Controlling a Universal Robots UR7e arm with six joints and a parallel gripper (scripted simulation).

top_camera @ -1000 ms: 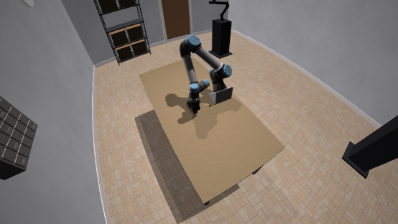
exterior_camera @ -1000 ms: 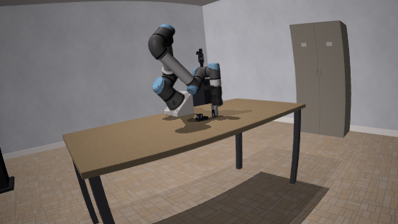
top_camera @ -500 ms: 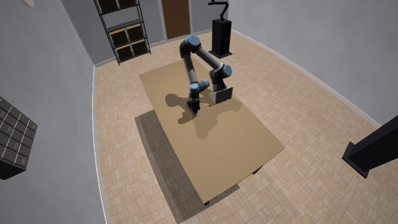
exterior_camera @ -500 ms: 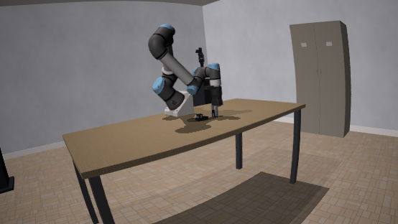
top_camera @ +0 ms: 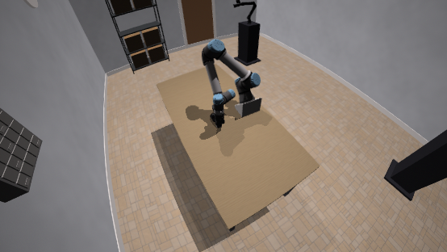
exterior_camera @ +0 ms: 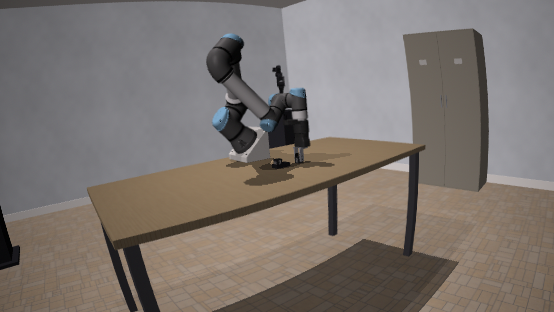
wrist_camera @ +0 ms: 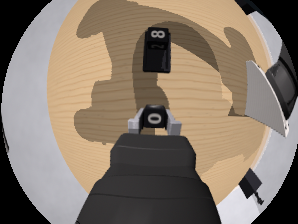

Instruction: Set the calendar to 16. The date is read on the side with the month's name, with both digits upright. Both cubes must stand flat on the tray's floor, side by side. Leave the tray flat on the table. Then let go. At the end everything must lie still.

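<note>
The black date cube lies 10 mm below my hand. Round my hand: dark calendar tray (20 mm behind, 110 mm to the right, 20 mm below).
</note>
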